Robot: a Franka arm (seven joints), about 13 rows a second.
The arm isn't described. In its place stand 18 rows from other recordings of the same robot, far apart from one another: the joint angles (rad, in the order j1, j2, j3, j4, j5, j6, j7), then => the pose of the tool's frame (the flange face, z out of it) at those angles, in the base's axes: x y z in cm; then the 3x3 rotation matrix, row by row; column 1 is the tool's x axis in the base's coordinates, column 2 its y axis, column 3 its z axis.
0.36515 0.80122 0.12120 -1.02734 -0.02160 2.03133 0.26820 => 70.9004 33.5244 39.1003; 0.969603 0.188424 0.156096; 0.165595 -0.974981 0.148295; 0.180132 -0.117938 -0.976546
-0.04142 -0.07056 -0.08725 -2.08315 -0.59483 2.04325 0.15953 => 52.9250 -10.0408 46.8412; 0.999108 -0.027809 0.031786; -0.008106 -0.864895 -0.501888; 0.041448 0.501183 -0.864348
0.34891 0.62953 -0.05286 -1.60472 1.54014 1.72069 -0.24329 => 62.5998 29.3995 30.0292; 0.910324 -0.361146 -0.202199; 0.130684 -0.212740 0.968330; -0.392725 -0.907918 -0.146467
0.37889 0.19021 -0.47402 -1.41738 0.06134 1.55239 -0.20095 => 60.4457 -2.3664 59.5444; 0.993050 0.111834 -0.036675; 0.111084 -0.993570 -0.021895; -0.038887 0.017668 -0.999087
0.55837 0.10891 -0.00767 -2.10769 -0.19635 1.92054 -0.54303 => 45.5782 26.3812 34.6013; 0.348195 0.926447 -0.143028; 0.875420 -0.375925 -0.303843; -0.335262 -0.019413 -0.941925
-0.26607 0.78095 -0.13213 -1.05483 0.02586 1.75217 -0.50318 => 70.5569 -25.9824 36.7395; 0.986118 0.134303 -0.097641; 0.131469 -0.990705 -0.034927; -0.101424 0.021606 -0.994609
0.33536 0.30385 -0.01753 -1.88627 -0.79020 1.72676 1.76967 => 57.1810 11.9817 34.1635; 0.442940 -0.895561 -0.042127; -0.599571 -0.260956 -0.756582; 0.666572 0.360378 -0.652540
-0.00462 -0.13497 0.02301 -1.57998 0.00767 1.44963 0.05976 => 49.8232 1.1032 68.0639; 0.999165 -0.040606 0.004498; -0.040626 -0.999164 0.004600; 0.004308 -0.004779 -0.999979
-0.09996 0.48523 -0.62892 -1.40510 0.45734 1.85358 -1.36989 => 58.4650 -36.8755 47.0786; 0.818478 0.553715 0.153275; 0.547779 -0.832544 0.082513; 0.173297 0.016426 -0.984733
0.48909 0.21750 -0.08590 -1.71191 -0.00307 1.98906 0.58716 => 57.9374 25.0973 46.5137; 0.981816 -0.178760 0.063892; -0.179392 -0.983769 0.004246; 0.062096 -0.015630 -0.997948
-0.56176 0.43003 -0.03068 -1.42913 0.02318 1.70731 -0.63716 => 55.8084 -36.9165 43.6752; 0.992157 0.035758 -0.119774; 0.047020 -0.994597 0.092554; -0.115818 -0.097460 -0.988478
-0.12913 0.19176 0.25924 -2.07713 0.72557 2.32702 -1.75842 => 57.9258 8.3979 34.9736; 0.148939 0.982231 0.114186; 0.818887 -0.187244 0.542553; 0.554293 0.012698 -0.832225
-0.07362 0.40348 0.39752 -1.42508 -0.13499 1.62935 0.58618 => 63.5730 15.7145 46.6725; 0.954114 -0.249795 -0.165131; -0.258597 -0.965394 -0.033799; -0.150974 0.074951 -0.985692
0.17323 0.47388 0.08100 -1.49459 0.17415 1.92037 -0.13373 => 66.3712 17.6398 39.5076; 0.949208 0.301981 -0.088382; 0.313483 -0.931775 0.183096; -0.027061 -0.201502 -0.979114
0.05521 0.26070 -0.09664 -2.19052 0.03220 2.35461 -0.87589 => 54.6221 -2.2265 25.9190; 0.684488 0.722805 -0.095025; 0.726199 -0.687482 0.001671; -0.064121 -0.070151 -0.995473
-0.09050 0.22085 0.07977 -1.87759 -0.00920 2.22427 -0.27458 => 62.3645 -0.9468 40.6487; 0.956977 0.261231 0.126306; 0.262297 -0.964950 0.008414; 0.124077 0.025078 -0.991956
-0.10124 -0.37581 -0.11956 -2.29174 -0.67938 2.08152 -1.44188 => 43.9968 -13.5782 52.1745; 0.088127 0.989427 0.115190; 0.835734 -0.010519 -0.549034; -0.542017 0.144653 -0.827824
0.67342 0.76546 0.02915 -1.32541 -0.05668 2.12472 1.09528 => 57.2857 47.5171 28.0679; 0.930612 -0.363279 0.044615; -0.363670 -0.931528 0.000705; 0.041304 -0.016881 -0.999004
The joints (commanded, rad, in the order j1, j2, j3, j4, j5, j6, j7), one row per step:
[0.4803, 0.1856, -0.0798, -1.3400, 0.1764, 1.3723, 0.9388]
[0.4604, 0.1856, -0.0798, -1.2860, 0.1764, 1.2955, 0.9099]
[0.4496, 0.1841, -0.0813, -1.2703, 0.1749, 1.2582, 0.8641]
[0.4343, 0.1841, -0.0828, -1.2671, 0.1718, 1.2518, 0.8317]
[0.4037, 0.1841, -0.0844, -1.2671, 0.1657, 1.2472, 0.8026]
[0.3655, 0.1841, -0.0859, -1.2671, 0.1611, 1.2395, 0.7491]
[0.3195, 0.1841, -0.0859, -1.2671, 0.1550, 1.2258, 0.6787]
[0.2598, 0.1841, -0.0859, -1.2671, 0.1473, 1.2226, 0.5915]
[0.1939, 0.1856, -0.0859, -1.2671, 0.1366, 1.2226, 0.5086]
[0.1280, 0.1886, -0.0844, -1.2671, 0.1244, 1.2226, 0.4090]
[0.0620, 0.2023, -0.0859, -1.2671, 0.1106, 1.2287, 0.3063]
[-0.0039, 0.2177, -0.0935, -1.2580, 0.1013, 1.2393, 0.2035]
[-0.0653, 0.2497, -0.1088, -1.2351, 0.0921, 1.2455, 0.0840]
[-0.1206, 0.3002, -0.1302, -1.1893, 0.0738, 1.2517, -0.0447]
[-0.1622, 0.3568, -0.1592, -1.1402, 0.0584, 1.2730, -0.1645]
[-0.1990, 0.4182, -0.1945, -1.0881, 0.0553, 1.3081, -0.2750]
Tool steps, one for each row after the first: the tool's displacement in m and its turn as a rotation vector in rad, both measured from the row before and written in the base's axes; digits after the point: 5 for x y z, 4 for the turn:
[-0.00362, -0.01292, 0.01882, -0.0031, 0.0174, 0.0214]
[-0.00188, -0.00808, 0.00528, 0.0011, 0.0140, 0.0382]
[0.00317, -0.00938, 0.00093, 0.0033, -0.0006, 0.0153]
[0.00660, -0.01797, -0.00041, -0.0006, 0.0001, -0.0040]
[0.00696, -0.02216, -0.00057, 0.0058, 0.0019, 0.0127]
[0.00640, -0.02627, -0.00097, 0.0076, 0.0063, 0.0233]
[0.00821, -0.03414, -0.00033, 0.0133, -0.0053, 0.0240]
[0.00752, -0.03834, -0.00103, 0.0092, -0.0070, 0.0130]
[0.00528, -0.03817, -0.00190, 0.0114, -0.0068, 0.0305]
[0.00660, -0.04013, -0.00768, 0.0091, -0.0021, 0.0298]
[0.00462, -0.04324, -0.00440, 0.0114, -0.0136, 0.0245]
[0.00532, -0.04507, -0.00841, 0.0114, -0.0074, 0.0388]
[0.00670, -0.04654, -0.00974, -0.0013, -0.0085, 0.0487]
[0.00746, -0.04282, -0.01141, -0.0098, -0.0156, 0.0483]
[0.00736, -0.04213, -0.01247, -0.0126, -0.0247, 0.0423]

